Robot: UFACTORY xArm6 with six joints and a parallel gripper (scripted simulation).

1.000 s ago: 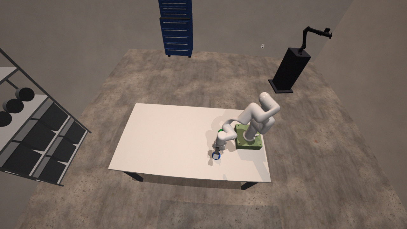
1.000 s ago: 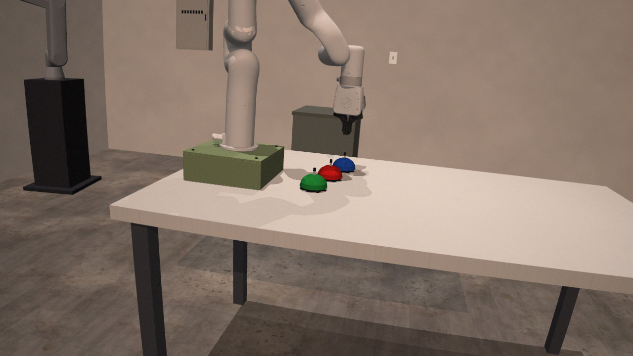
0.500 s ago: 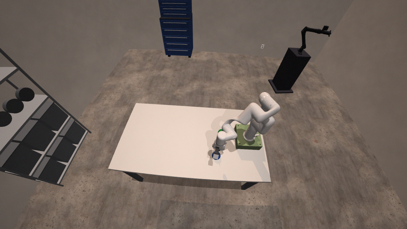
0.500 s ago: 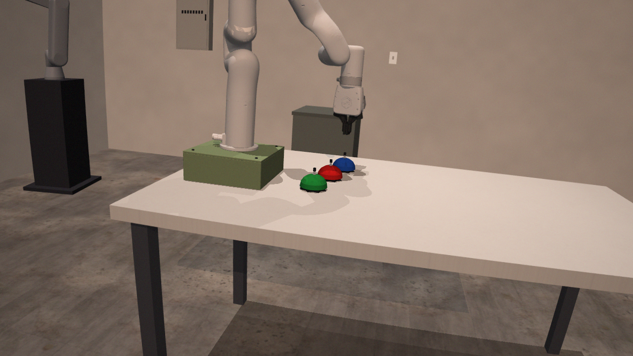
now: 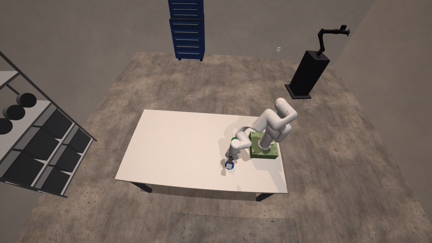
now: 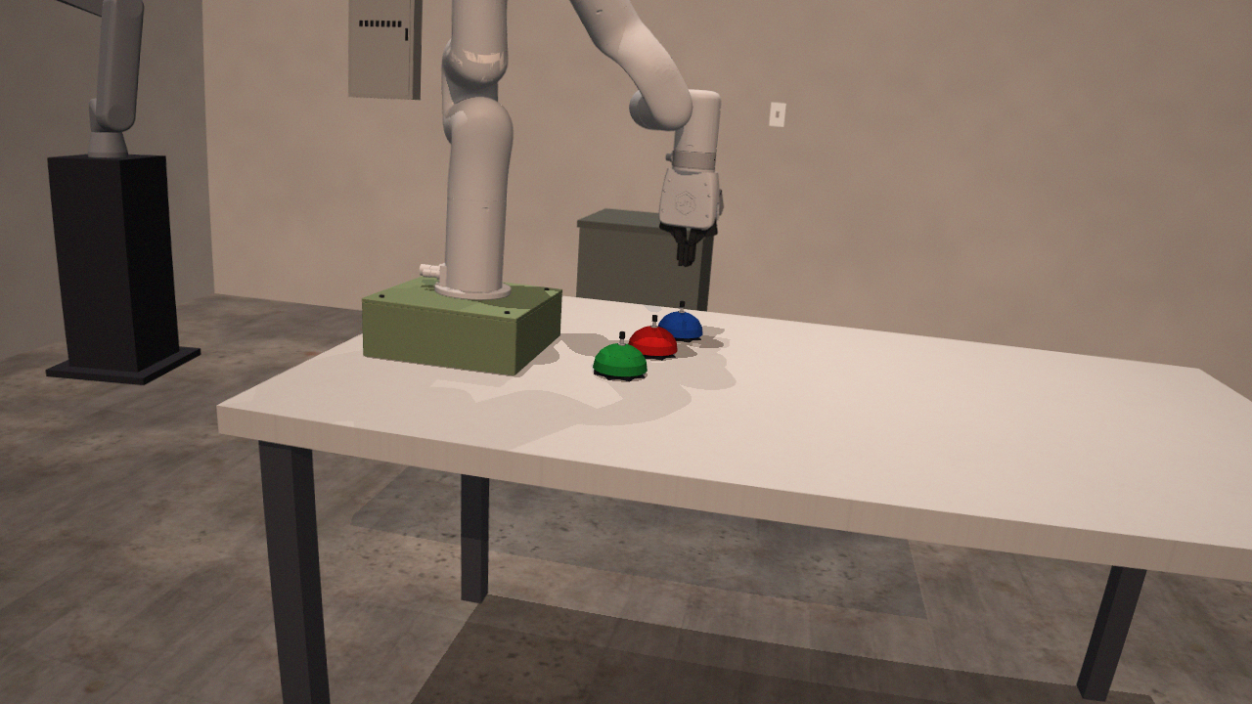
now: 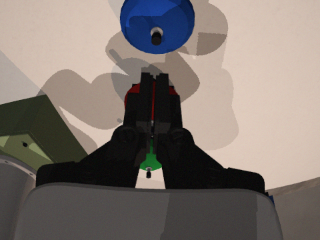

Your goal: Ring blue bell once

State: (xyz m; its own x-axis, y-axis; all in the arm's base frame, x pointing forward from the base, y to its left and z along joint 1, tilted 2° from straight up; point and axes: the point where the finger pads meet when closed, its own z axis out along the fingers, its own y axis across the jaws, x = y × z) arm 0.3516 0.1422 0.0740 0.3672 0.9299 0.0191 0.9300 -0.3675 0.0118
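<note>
Now: hand 11 cm above the blue bell. Round my hand: red bell 5 cm behind, 12 cm to the right, 11 cm below; green bell 10 cm behind, 25 cm to the right, 11 cm below.
</note>
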